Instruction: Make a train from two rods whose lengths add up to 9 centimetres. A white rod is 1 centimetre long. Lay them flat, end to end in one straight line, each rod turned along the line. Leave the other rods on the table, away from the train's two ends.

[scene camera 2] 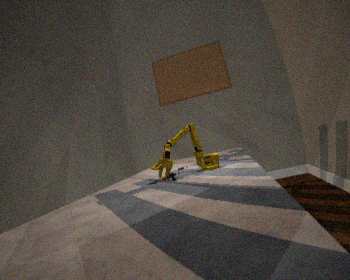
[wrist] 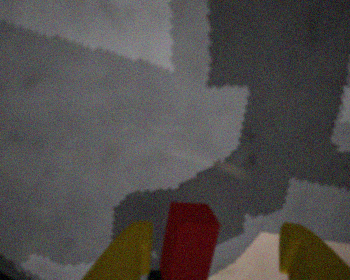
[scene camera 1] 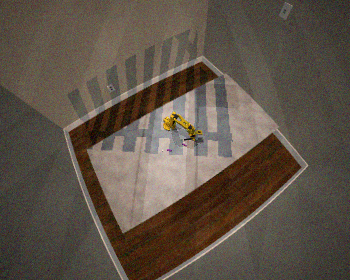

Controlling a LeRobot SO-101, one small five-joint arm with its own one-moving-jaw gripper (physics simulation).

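Pixels of known places: end effector, tool point: (scene camera 2: 165,178) (wrist: 151,241) (scene camera 1: 193,137); arm's base, origin of the base link: (scene camera 2: 207,168) (scene camera 1: 170,127).
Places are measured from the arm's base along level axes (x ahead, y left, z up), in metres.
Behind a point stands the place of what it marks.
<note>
A red rod (wrist: 190,242) {z 0.010, x 0.209, y 0.113 m} stretches up from the bottom edge in the wrist view, between the two yellow jaws and apart from both. A small bit of a black rod (wrist: 155,275) {z 0.002, x 0.197, y 0.101 m} shows at its lower left; whether their ends touch is hidden below the picture. My gripper (wrist: 215,226) (scene camera 1: 193,138) (scene camera 2: 163,176) {z 0.007, x 0.201, y 0.115 m} is open, low over the rods, with a wide gap between its jaws. A black rod (scene camera 1: 188,139) (scene camera 2: 173,177) shows near the jaws in the scene views. Rod lengths and exact alignment are too small to tell there.
Two purple rods (scene camera 1: 184,145) (scene camera 1: 169,150) {z 0.009, x 0.188, y -0.124 m} lie apart on the pale table top (scene camera 1: 150,185) {z 0.000, x 0.354, y -0.407 m}, to the side of the gripper. A purple rod (scene camera 2: 181,169) {z 0.003, x 0.190, y -0.112 m} also shows between gripper and arm base in the second scene view. Striped shadows cross the table.
</note>
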